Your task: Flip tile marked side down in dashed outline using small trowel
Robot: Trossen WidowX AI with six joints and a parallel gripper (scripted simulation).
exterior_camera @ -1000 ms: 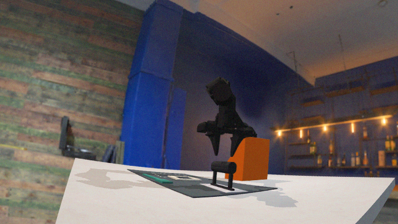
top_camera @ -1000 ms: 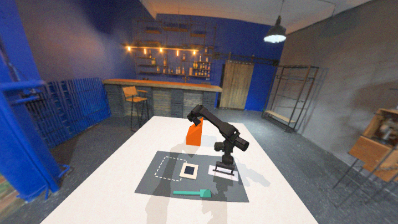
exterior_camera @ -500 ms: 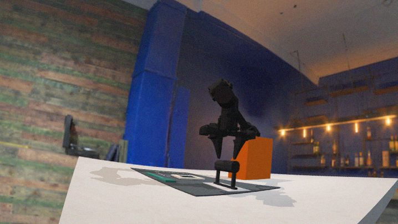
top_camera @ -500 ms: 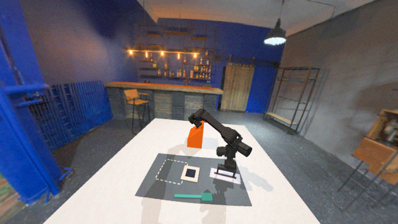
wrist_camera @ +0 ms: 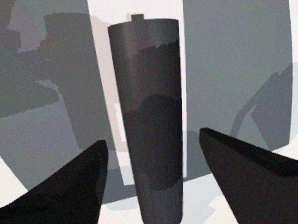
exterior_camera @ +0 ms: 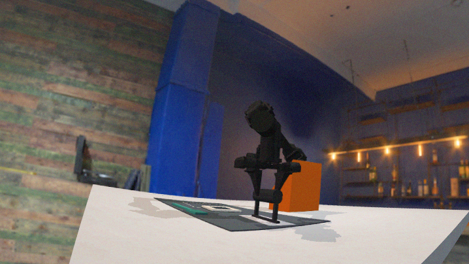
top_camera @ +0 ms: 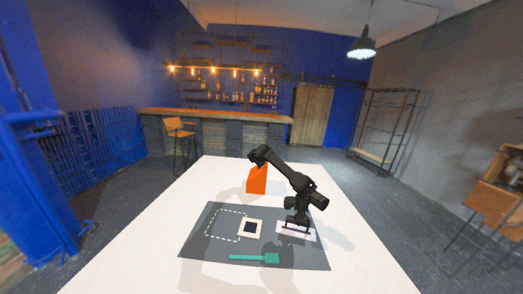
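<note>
Right now the trowel is 10 mm behind my gripper tip, 20 mm to the right of it and 30 mm below it. The rest, counted from my gripper tip: dark grey mat 20 mm behind, 200 mm to the right, 90 mm below; then tile 30 mm behind, 240 mm to the right, 60 mm below; then teal spatula-shaped tool 120 mm ahead, 200 mm to the right, 70 mm below.
</note>
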